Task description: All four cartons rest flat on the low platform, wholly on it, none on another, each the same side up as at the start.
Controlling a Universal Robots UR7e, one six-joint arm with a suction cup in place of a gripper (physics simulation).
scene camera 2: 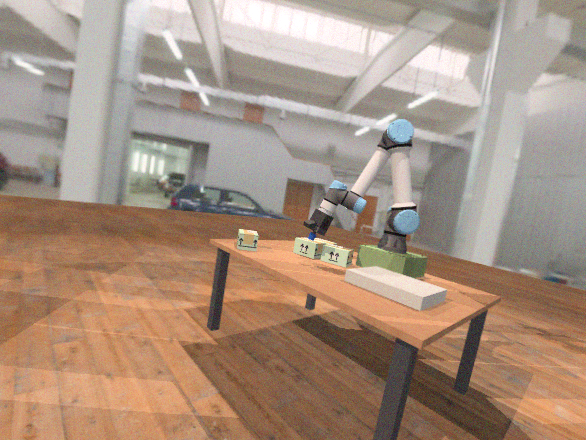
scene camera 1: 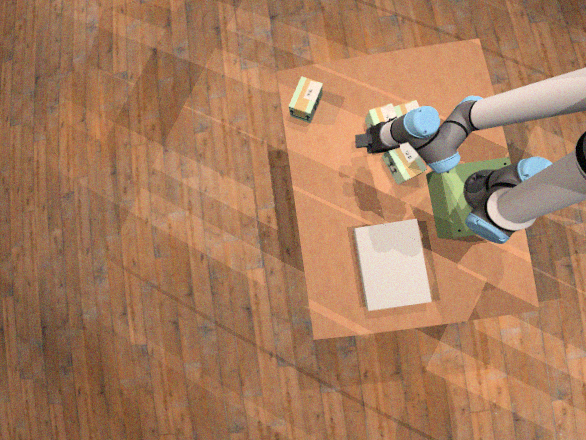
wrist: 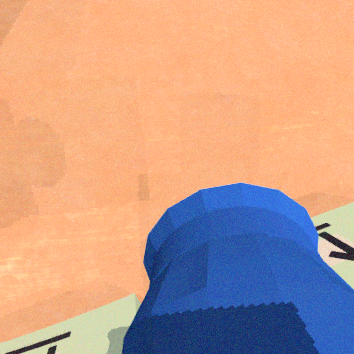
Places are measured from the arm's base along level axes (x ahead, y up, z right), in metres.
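Where they show: hand, tool point: (scene camera 2: 310, 239) (wrist: 232, 263); arm's base, link origin: (scene camera 2: 391, 250) (scene camera 1: 484, 191).
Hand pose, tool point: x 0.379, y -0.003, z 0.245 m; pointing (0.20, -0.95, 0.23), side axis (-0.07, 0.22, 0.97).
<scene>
Each offset is from my tool point to the top centre of the thing. "spot": to the spot under its first point. Level surfaces: height alone.
Four small pale green and tan cartons stand on the wooden table {dy -0.105 m} (scene camera 1: 330, 303) (scene camera 2: 293, 270). One carton {dy -0.023, dx +0.199, dz +0.255 m} (scene camera 1: 305, 98) (scene camera 2: 247, 239) stands alone at the far left corner. Two cartons {dy -0.023, dx -0.091, dz +0.081 m} (scene camera 1: 379, 114) {spot: dy -0.023, dx -0.195, dz +0.129 m} (scene camera 1: 410, 106) sit side by side, partly hidden under my arm, and a third {dy -0.023, dx -0.140, dz -0.077 m} (scene camera 1: 406, 164) (scene camera 2: 336, 255) lies just beside them. My gripper, a blue suction cup (scene camera 2: 311, 235) (wrist: 232, 204), hangs just over the near carton {spot: dy -0.057, dx -0.046, dz +0.060 m} (scene camera 2: 306, 247) of that group and holds nothing. Pale green carton faces {spot: dy -0.092, dx -0.088, dz -0.067 m} (wrist: 70, 330) {spot: dy -0.083, dx -0.041, dz +0.103 m} (wrist: 338, 225) show beside the cup in the wrist view. The low white platform {dy -0.057, dx -0.026, dz -0.464 m} (scene camera 1: 392, 270) (scene camera 2: 395, 286) is bare.
The arm's green base block (scene camera 1: 445, 203) (scene camera 2: 390, 261) stands at the table's right side, between the carton group and the platform. The table's edges are close to the lone carton on the left.
</scene>
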